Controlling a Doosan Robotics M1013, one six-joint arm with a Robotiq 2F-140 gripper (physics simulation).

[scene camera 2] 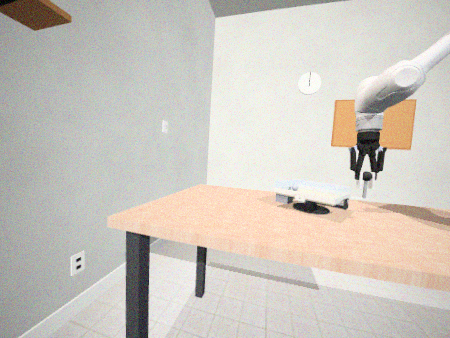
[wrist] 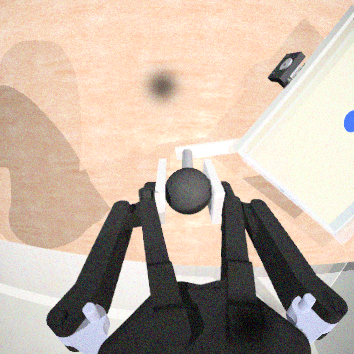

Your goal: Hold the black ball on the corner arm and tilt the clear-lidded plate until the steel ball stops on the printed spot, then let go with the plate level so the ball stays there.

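The black ball [scene camera 2: 367, 176] [wrist: 188, 190] sits on a grey post [scene camera 2: 364, 189] [wrist: 187, 158] at the end of the white corner arm [wrist: 212, 148]. My gripper [scene camera 2: 367, 180] [wrist: 184, 171] points down and is shut on the black ball, one white pad on each side. The clear-lidded plate [scene camera 2: 327, 195] [wrist: 295, 160] stands to the left of my gripper in the scene view, a little tilted. The steel ball [scene camera 2: 295, 188] shows faintly near the plate's left end there; it does not show in the wrist view. The blue printed spot [wrist: 349, 121] is cut by the wrist view's right edge.
A round black base [scene camera 2: 311, 207] carries the plate on the wooden table [scene camera 2: 225, 220] [wrist: 115, 120]. A grey block [scene camera 2: 284, 198] hangs at the plate's left end. A black fitting [scene camera 2: 343, 204] [wrist: 286, 69] sits on its side. The table's edge crosses the wrist view below the ball.
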